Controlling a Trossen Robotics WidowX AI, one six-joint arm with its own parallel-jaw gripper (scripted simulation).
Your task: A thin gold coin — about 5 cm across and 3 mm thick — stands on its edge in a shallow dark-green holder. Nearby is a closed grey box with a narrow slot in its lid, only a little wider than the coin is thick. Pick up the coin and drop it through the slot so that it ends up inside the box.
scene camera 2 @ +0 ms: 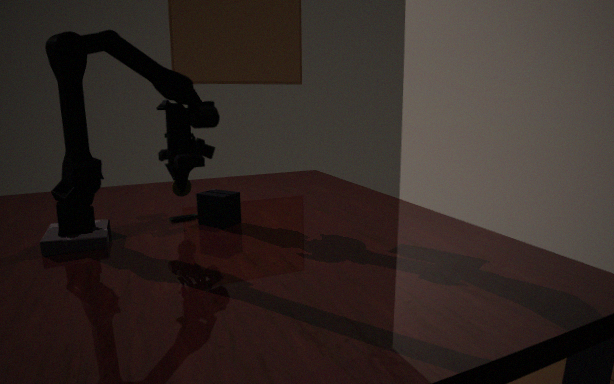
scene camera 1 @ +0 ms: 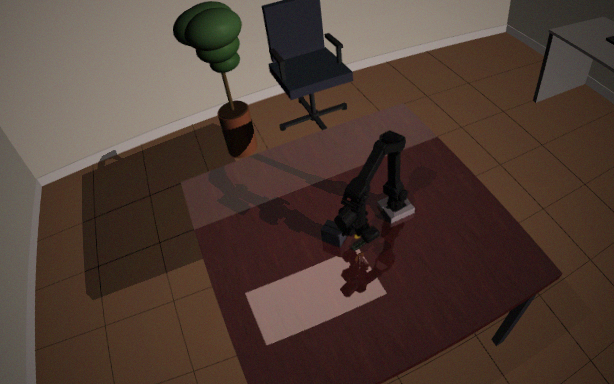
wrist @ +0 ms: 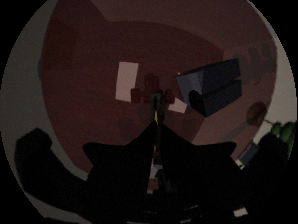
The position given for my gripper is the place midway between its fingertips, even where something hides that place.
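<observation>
There's a gold coin here, and it's being carried by my gripper [scene camera 2: 182, 192] [wrist: 156, 124], which you'd see in both of those views.
</observation>
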